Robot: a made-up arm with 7 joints.
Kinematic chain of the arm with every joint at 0, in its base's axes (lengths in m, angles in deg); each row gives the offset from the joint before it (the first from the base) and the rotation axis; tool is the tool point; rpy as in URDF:
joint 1: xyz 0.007 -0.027 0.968 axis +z
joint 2: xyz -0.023 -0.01 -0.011 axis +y
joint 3: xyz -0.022 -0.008 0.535 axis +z
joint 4: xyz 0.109 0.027 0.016 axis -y
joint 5: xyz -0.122 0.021 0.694 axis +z
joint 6: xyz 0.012 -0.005 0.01 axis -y
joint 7: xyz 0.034 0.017 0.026 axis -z
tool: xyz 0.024 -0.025 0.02 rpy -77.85 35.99 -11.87
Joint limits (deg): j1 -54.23..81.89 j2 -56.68..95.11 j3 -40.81..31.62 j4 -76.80..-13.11 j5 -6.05..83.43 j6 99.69..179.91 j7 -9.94..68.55
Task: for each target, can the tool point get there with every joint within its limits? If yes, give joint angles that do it. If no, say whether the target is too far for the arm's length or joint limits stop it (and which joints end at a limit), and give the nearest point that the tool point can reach.
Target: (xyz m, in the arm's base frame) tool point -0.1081 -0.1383 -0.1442
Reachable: no: joint limits stop it (at a limit: joint 1, joint 2, joint 4, joint 5, joint 6) | nearest point 0.3354 -0.6851 0.1133 | short by 0.750 m
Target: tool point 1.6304 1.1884 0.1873
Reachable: no: too far | nearest point 0.9958 0.7133 0.5222 | short by 0.861 m
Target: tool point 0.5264 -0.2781 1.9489
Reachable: yes | joints 15.65 -6.13 -33.22 -68.50 20.91 152.31 48.50
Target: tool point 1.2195 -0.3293 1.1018
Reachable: yes | joints -14.47 71.71 0.23 -28.50 7.04 143.62 1.08
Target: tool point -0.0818 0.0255 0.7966
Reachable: no: joint limits stop it (at a limit: joint 1, joint 2, joint 4, joint 5, joint 6) | nearest point -0.2626 0.7404 0.2987 | short by 0.890 m
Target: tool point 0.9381 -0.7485 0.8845
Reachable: yes | joints -28.11 57.81 -13.68 -66.62 67.71 112.55 0.65
